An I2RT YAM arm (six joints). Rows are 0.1 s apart.
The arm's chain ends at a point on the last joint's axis. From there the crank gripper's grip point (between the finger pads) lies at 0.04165 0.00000 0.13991 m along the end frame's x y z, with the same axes.
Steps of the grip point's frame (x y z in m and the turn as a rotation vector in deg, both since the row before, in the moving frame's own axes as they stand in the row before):
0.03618, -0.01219, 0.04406, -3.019, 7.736, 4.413
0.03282, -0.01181, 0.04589, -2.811, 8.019, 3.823
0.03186, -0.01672, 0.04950, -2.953, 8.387, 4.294
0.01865, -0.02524, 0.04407, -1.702, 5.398, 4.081
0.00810, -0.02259, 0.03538, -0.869, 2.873, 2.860
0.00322, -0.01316, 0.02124, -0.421, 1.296, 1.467
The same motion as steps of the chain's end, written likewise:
0.01816, -0.02330, 0.05121, -3.019, 7.736, 4.413
0.01405, -0.02192, 0.05330, -2.811, 8.019, 3.823
0.01231, -0.02761, 0.05733, -2.953, 8.387, 4.294
0.00594, -0.03276, 0.04871, -1.702, 5.398, 4.081
0.00125, -0.02695, 0.03767, -0.869, 2.873, 2.860
0.00009, -0.01529, 0.02223, -0.421, 1.296, 1.467

